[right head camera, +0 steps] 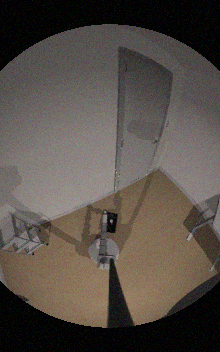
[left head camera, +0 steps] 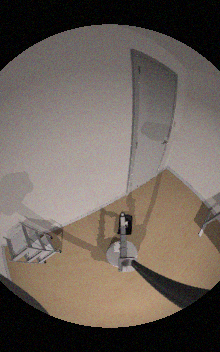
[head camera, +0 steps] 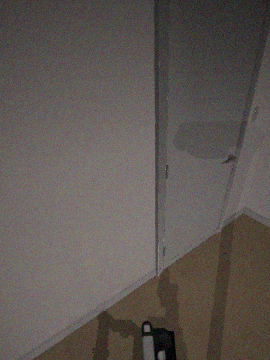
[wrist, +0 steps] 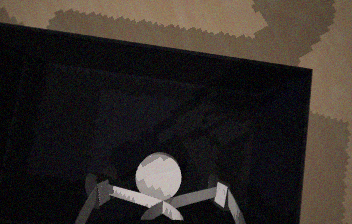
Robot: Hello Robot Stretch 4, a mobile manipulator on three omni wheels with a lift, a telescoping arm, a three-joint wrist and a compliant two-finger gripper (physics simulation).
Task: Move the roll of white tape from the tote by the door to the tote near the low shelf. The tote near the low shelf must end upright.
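Frame: origin at the robot's base, x ahead, y left, z up, level; millimetres.
Seen in the pictures: gripper, between the fingertips: point(left head camera: 126, 222) point(head camera: 162, 355) point(wrist: 163, 179).
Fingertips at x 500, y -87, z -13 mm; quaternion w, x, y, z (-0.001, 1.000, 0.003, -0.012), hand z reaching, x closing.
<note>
Offsets run from my fingertips to a thing's middle. "pt": to the spot under its first point.
The black tote @[25 mm left, 43 mm back, 35 mm up] point(head camera: 169, 340) point(left head camera: 129, 231) point(right head camera: 114, 228) point(wrist: 200, 60) stands upright on the floor by the door point(head camera: 200, 200) point(left head camera: 150, 155) point(right head camera: 137, 160). In the wrist view a round white thing, apparently the roll of white tape @[5 mm left, 5 mm back, 0 mm up] point(wrist: 158, 174), is inside the tote, near the lower middle. My gripper point(wrist: 163, 179) is open over the tote, its two fingertips apart on either side of the roll's lower part in that view. The crossing finger strips cover the roll's lower edge. Whether the pads are level with the roll is unclear. The tote near the low shelf does not show.
A grey shelf-like frame @[pt 1036 mm left, 598 mm back, 411 mm up] point(left head camera: 45, 249) point(right head camera: 32, 240) stands by the wall at the left. White-legged furniture point(left head camera: 202, 231) point(right head camera: 191, 235) stands at the right. My arm point(left head camera: 123, 245) point(right head camera: 103, 240) reaches out over the floor. The wall runs close behind the tote.
</note>
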